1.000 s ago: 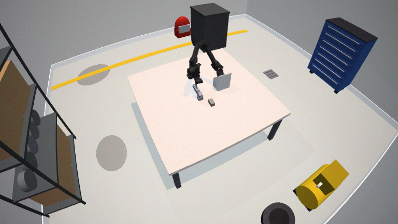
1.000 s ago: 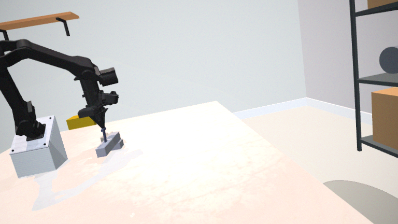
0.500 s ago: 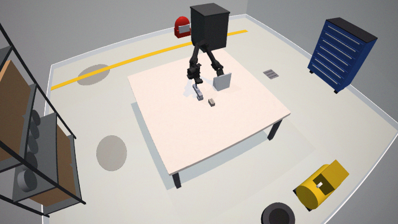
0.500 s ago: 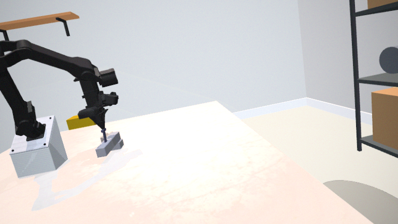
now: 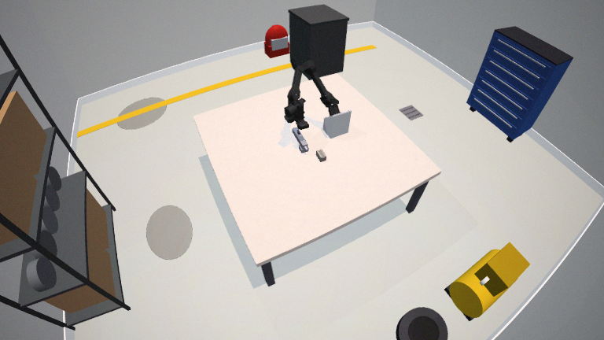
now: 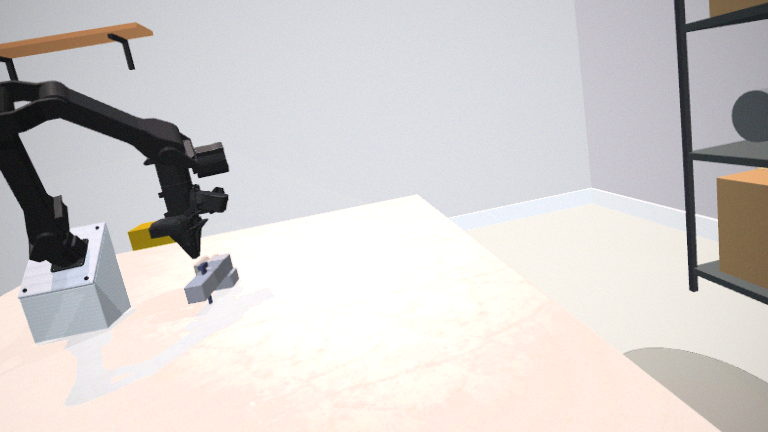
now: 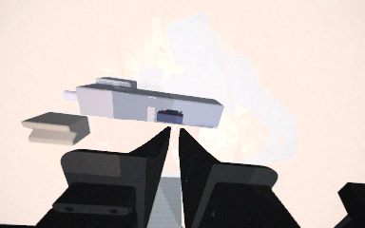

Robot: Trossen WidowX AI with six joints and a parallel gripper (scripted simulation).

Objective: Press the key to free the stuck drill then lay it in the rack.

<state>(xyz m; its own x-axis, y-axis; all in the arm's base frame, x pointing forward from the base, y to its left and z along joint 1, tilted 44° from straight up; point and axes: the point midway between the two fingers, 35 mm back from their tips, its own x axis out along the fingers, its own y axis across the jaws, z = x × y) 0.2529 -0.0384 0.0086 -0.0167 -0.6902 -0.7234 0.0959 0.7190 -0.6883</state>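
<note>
The dark blue key is 50 mm below my gripper tip, 10 mm to the left of it and 10 mm ahead of it. Round my gripper tip: beige rack: 210 mm to the left, 80 mm below, 50 mm behind; grey block: 60 mm below, 40 mm to the left, 10 mm ahead; drill: 80 mm to the left, 50 mm below, 10 mm ahead.
</note>
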